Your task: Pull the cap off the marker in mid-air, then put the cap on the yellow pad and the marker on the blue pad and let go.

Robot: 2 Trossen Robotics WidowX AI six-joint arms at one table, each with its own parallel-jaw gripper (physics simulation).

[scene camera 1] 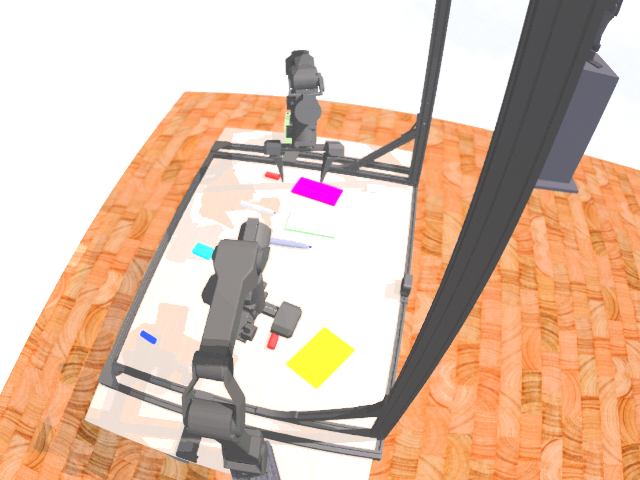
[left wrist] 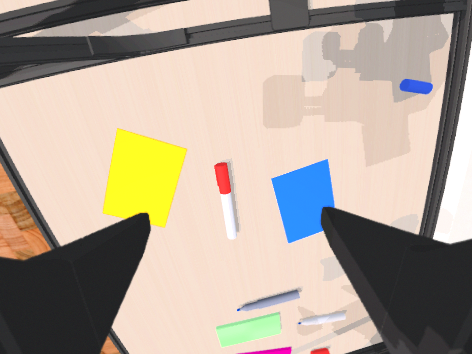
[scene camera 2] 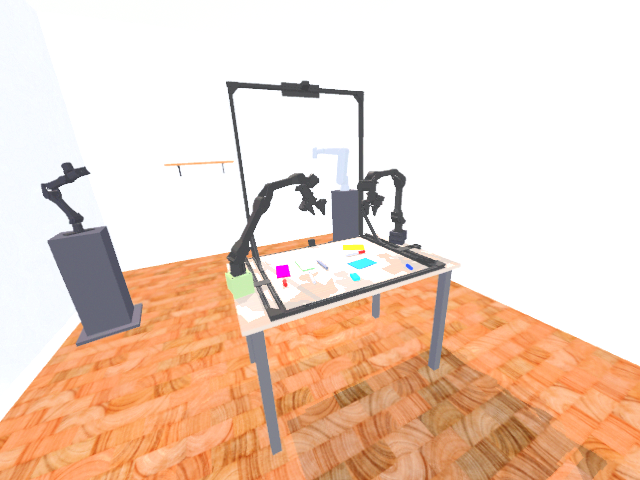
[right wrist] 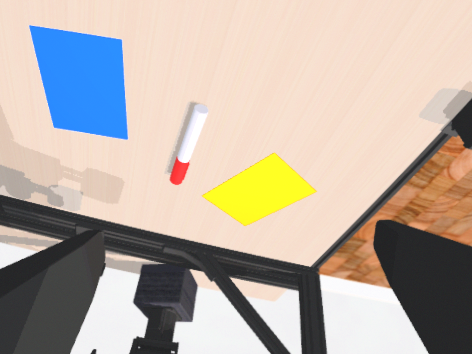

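Seen in the pictures: left gripper, fingertip midpoint: (left wrist: 236,218) (scene camera 2: 370,215); right gripper, fingertip midpoint: (scene camera 1: 301,182) (scene camera 2: 319,215) (right wrist: 240,239); left arm's base at its link origin: (scene camera 1: 251,463) (scene camera 2: 398,230) (right wrist: 163,313); right arm's base at its link origin: (scene camera 2: 238,273).
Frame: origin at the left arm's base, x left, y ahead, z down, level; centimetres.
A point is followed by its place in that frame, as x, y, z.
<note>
The marker, a white body (left wrist: 228,216) @(-15.4, 39.3, 7.0) (right wrist: 192,134) @(-15.9, 40.4, 7.0) with a red cap (scene camera 1: 272,341) @(-11.7, 32.7, 7.0) (scene camera 2: 361,252) @(-11.4, 34.4, 7.8) (left wrist: 222,178) @(-11.9, 33.1, 6.9) (right wrist: 179,171) @(-12.3, 34.1, 6.9) on one end, lies on the table. The yellow pad (scene camera 1: 320,357) @(-22.5, 26.1, 8.7) (scene camera 2: 353,247) @(-22.2, 26.5, 8.7) (left wrist: 142,175) @(-21.7, 25.2, 8.7) (right wrist: 262,190) @(-23.3, 26.8, 8.7) lies flat on its cap side. The blue pad (scene camera 2: 361,263) @(-3.6, 48.4, 8.7) (left wrist: 302,197) @(-3.3, 46.1, 8.7) (right wrist: 82,82) @(-3.6, 48.8, 8.7) lies across from it; the left arm hides it in scene camera 1. My left gripper (scene camera 2: 370,212) @(-8.6, 26.9, -15.9) (left wrist: 236,218) @(-8.6, 26.9, -15.9) is open and empty, high above the marker. My right gripper (scene camera 1: 302,181) @(-26.3, 58.1, -20.8) (scene camera 2: 318,212) @(-26.3, 58.1, -20.8) (right wrist: 240,239) @(-26.3, 58.1, -20.8) is open and empty, high over the table's other end.
A blue cylinder (scene camera 1: 148,337) @(22.1, 40.3, 6.6) (left wrist: 416,86) @(21.7, 40.3, 6.7), a cyan block (scene camera 1: 203,251) @(2.7, 66.2, 7.3), a grey pen (scene camera 1: 292,242) @(-23.9, 62.5, 7.0) (left wrist: 270,301) @(-21.7, 62.8, 7.3), a white pen (left wrist: 322,318) @(-16.1, 79.0, 7.8), a green block (left wrist: 249,329) @(-31.0, 68.1, 8.0), a magenta piece (scene camera 1: 316,191) @(-36.1, 81.7, 8.0) and a small red piece (scene camera 1: 272,175) @(-23.5, 91.9, 6.9) lie about. A dark frame borders the table.
</note>
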